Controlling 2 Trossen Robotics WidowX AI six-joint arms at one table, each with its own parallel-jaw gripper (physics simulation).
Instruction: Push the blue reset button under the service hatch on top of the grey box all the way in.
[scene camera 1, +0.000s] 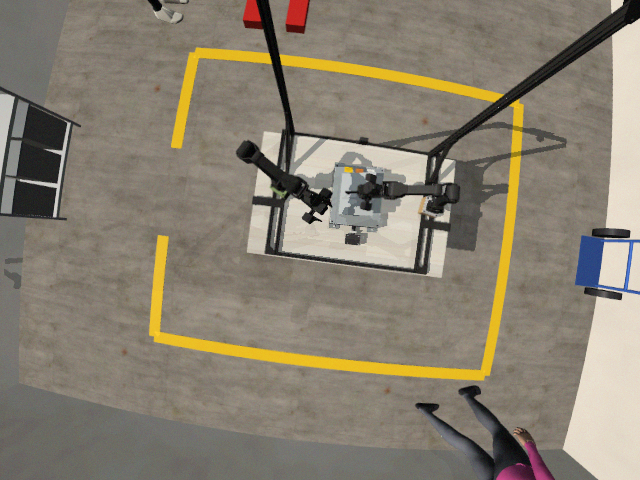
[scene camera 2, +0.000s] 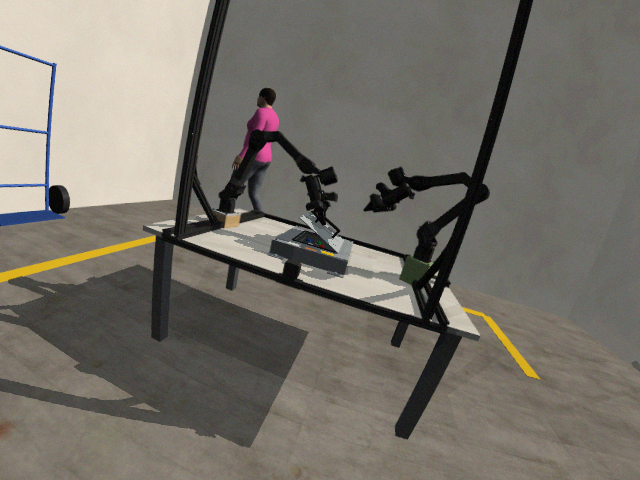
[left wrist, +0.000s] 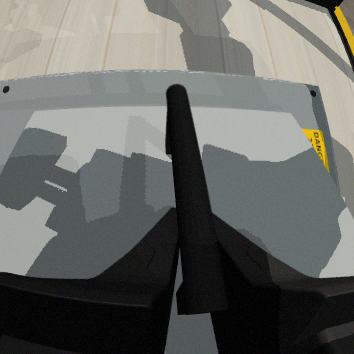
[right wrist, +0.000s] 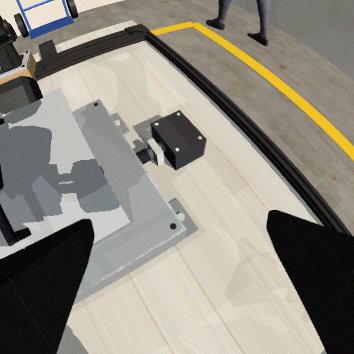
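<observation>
The grey box (scene camera 1: 336, 198) (scene camera 2: 305, 254) (left wrist: 110, 95) (right wrist: 107, 145) lies on the table. Its light grey service hatch (scene camera 2: 315, 226) (left wrist: 260, 125) (right wrist: 65, 117) is tilted open. In scene camera 2 the blue button (scene camera 2: 309, 240) shows small in the dark recess under the raised hatch; its depth cannot be told. My left gripper (scene camera 2: 321, 219) (left wrist: 187, 216) is shut on the hatch's black bar handle (left wrist: 184, 145), above the box. My right gripper (scene camera 1: 324, 212) (scene camera 2: 368, 209) (right wrist: 180, 224) is open and empty, raised beside the box. The button is hidden in both wrist views.
A green (scene camera 2: 319, 242) and a red part (scene camera 2: 321, 246) sit near the blue button. A black block (scene camera 1: 353, 238) (scene camera 2: 291, 270) (right wrist: 178, 140) stands beside the box. Black frame rails (right wrist: 225, 107) edge the table, with posts (scene camera 2: 199, 118) rising. A person (scene camera 2: 264, 124) stands beyond the table.
</observation>
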